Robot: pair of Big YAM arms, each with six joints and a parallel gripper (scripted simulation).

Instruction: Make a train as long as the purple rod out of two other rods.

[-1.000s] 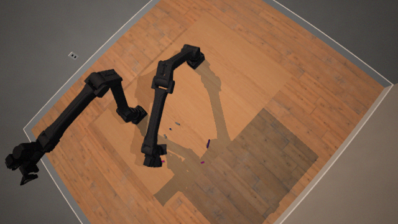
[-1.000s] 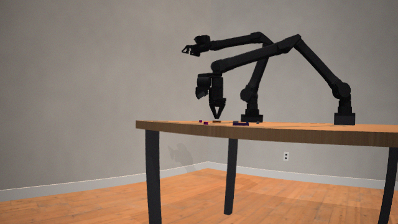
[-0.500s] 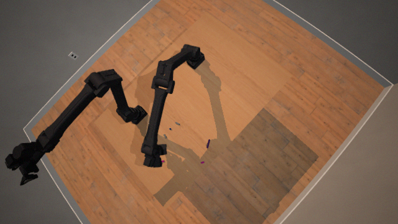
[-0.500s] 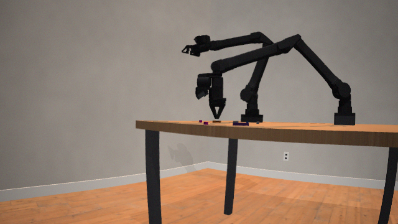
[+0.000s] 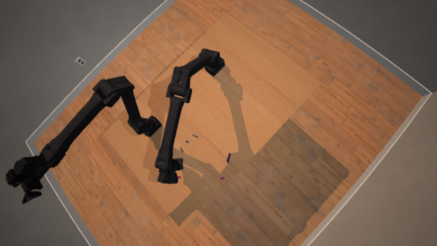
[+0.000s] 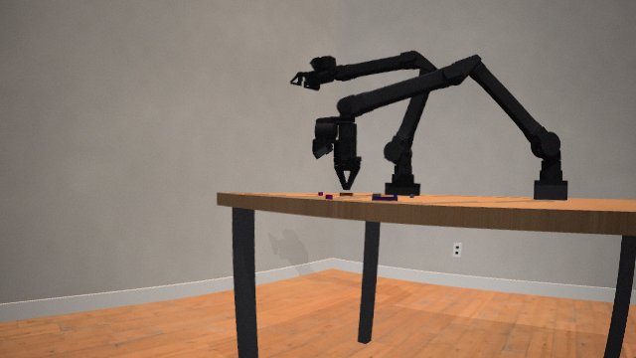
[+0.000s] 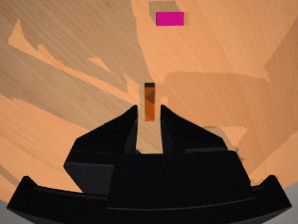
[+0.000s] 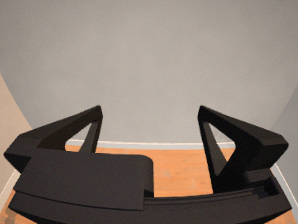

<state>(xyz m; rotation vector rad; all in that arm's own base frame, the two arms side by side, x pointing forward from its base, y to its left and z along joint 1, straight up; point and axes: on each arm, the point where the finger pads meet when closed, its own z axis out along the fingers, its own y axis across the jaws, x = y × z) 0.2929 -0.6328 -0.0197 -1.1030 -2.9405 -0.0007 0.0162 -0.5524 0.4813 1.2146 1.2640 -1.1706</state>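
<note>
My left hand is 2 cm above the orange rod. Also, from my left hand: blue rod (8 cm behind, 13 cm to the left, 2 cm below); purple rod (18 cm ahead, 25 cm to the left, 2 cm below); magenta rod (5 cm ahead, 6 cm to the right, 2 cm below).
</note>
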